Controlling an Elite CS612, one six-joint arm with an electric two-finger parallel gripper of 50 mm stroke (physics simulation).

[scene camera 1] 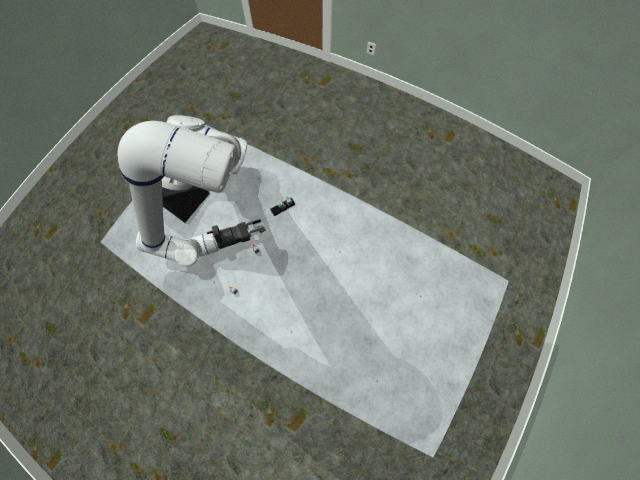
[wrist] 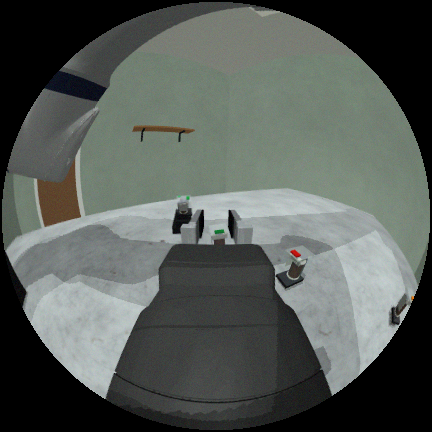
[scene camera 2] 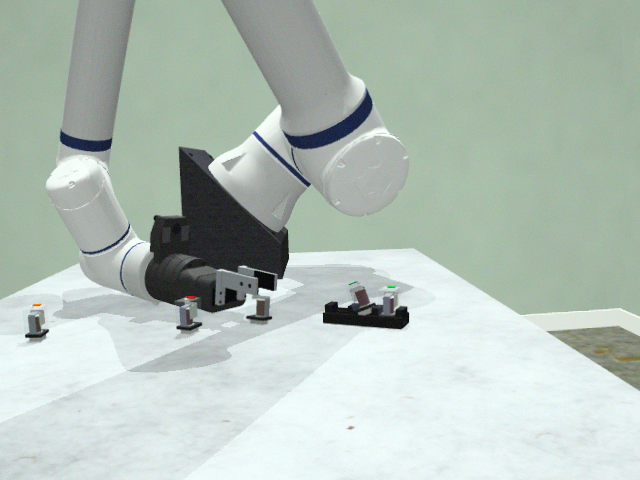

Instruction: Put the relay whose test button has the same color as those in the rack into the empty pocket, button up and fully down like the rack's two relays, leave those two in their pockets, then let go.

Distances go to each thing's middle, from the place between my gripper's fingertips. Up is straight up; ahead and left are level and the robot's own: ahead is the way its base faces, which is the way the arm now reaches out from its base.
Right now the red-button relay (scene camera 2: 188,314) is 10 cm to the right of my hand, 3 cm below it and 3 cm ahead of it. The rest, counted from my hand: black rack (scene camera 2: 333,314) 13 cm to the left, 4 cm below, 1 cm ahead.
